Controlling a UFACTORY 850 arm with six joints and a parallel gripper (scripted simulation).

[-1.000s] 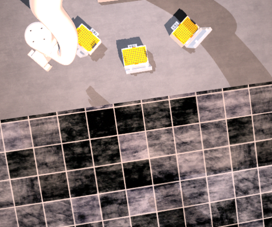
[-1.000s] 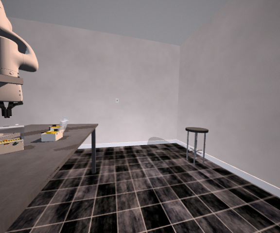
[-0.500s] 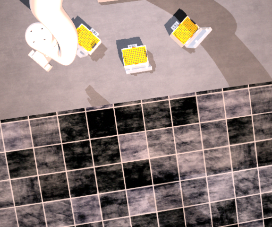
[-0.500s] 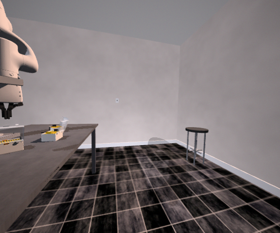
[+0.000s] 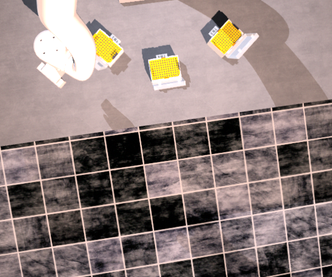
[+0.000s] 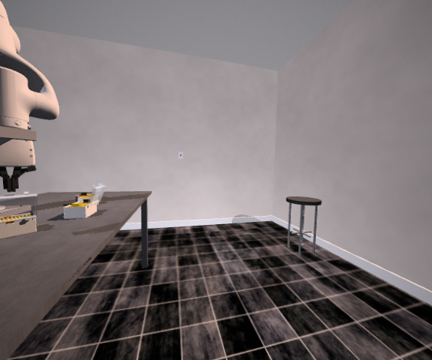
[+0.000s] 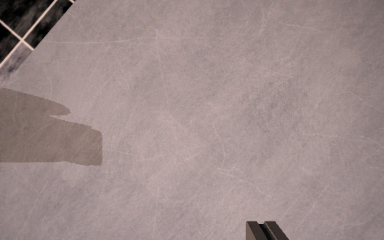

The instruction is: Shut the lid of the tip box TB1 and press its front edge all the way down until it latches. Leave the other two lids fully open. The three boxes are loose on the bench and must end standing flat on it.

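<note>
Now: the clear lid 80 mm below my hand, 60 mm to the left of it and 40 mm behind it. Round my hand: white tag reading TB1 (180 mm below, 170 mm to the left, 100 mm behind); box (110 mm to the left, 110 mm below, 60 mm behind).
</note>
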